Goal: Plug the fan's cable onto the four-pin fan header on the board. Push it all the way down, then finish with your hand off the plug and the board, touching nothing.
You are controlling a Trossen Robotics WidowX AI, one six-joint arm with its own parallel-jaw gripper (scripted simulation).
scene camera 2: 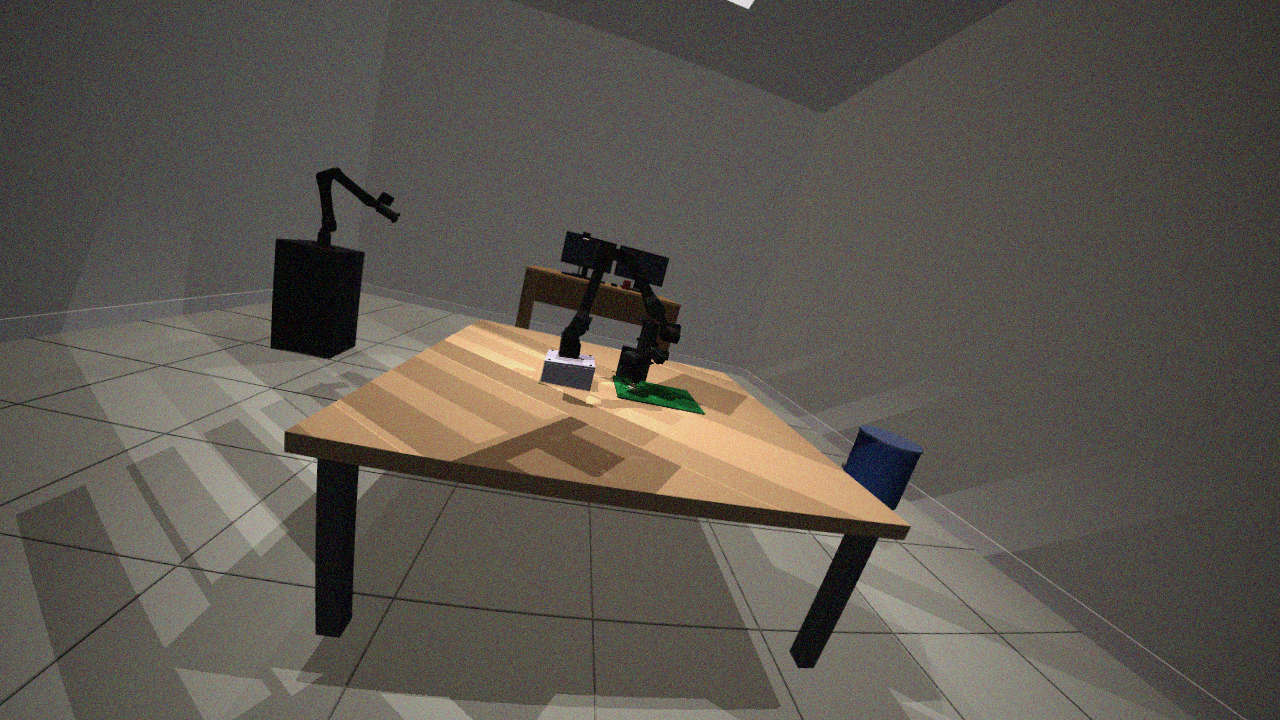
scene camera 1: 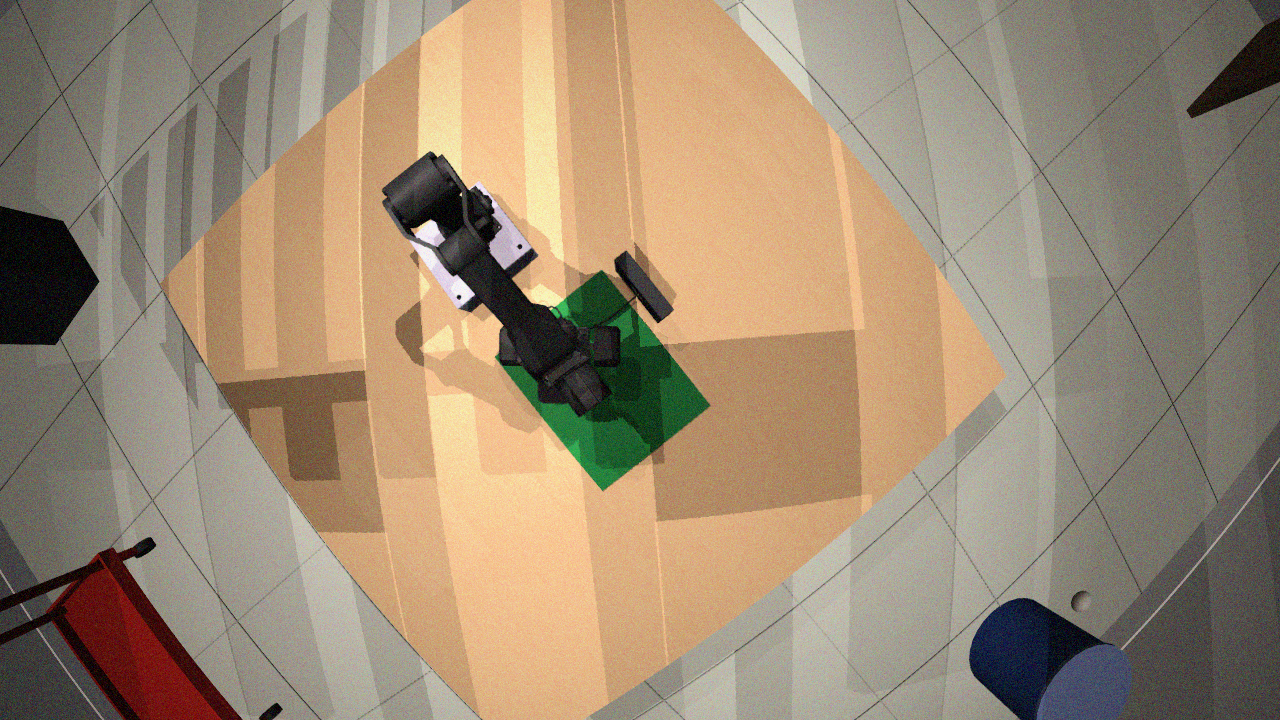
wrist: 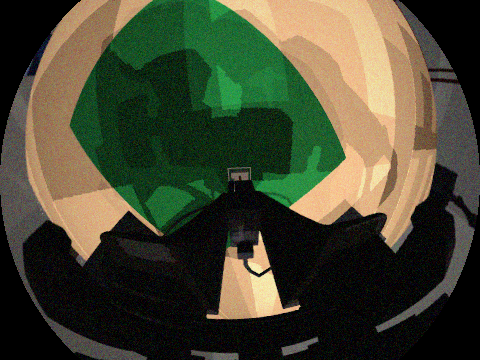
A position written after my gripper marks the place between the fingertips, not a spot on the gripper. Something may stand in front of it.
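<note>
Scene camera 1 shows me a dark fan [scene camera 1: 630, 272], a green board [scene camera 1: 652, 399] and my gripper [scene camera 1: 564, 346]. In scene camera 2 I find the board [scene camera 2: 649, 393] again, and my gripper [scene camera 2: 636, 379] is there too. The wrist view has the fan [wrist: 101, 266] along with my gripper [wrist: 241, 197].
</note>
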